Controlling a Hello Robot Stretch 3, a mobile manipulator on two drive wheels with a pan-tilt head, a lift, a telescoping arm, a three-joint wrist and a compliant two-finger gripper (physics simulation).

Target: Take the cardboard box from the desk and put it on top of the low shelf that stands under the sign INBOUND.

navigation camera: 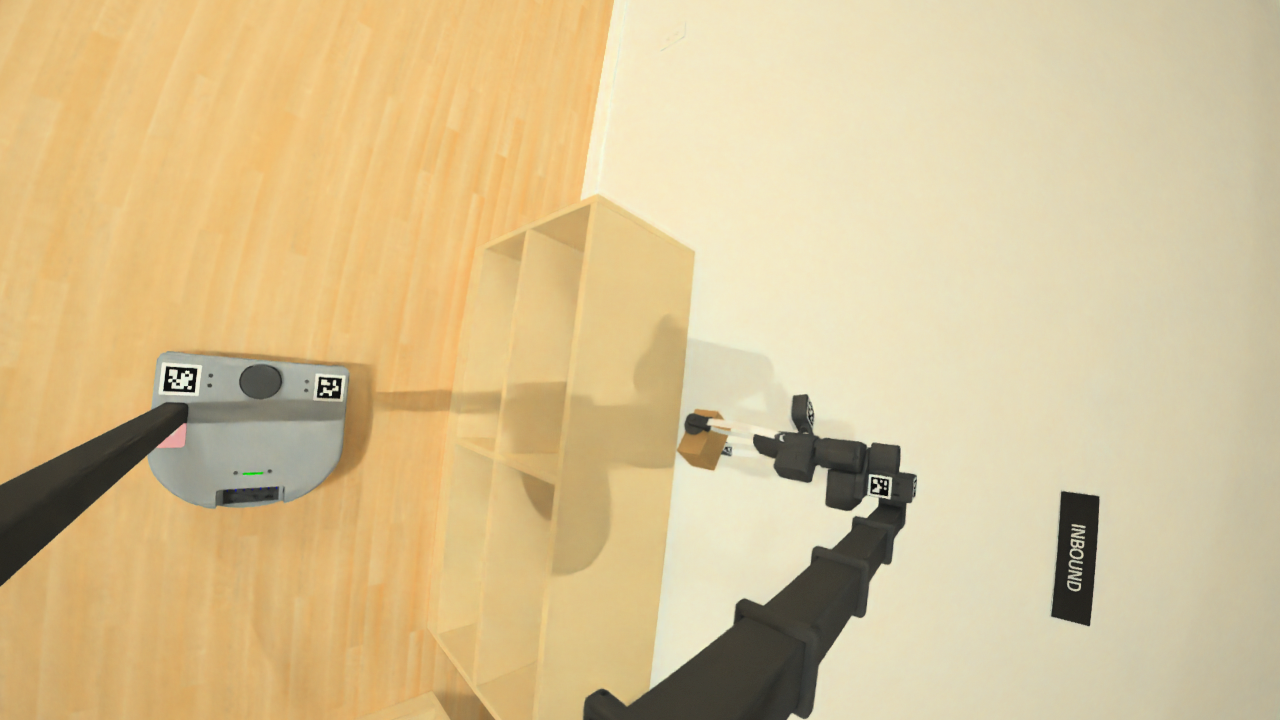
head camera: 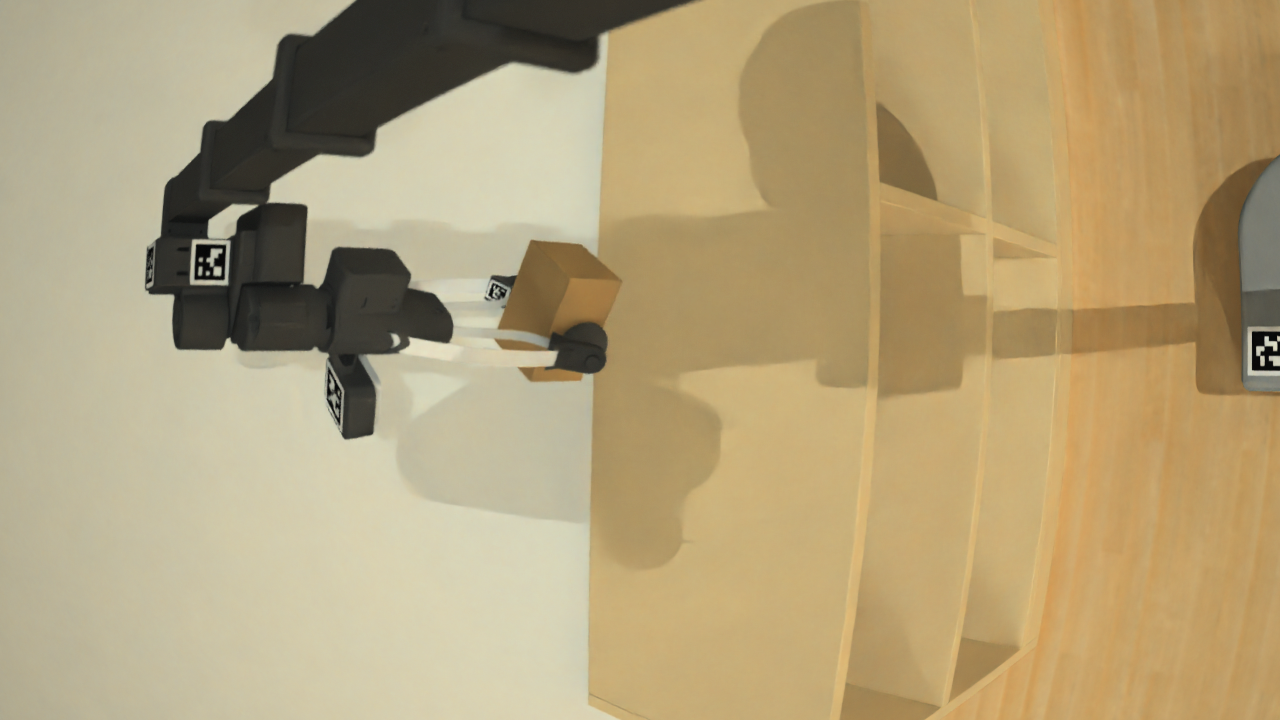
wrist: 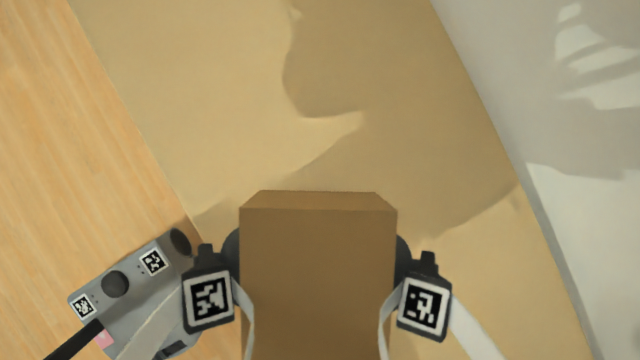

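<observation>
The cardboard box is a brown block between the two fingertips. My gripper is shut on it, with a fingertip pressed to each side. The box is held above the low shelf, near its wall-side edge. A gap under the box is hard to judge in the head view. The shelf is pale wood with open compartments in front. The black INBOUND sign is on the wall above it. The desk does not show.
The pale wall rises directly behind the shelf and close to the wrist. My grey base stands on the wood floor in front of the shelf. The extended black arm reaches over the shelf.
</observation>
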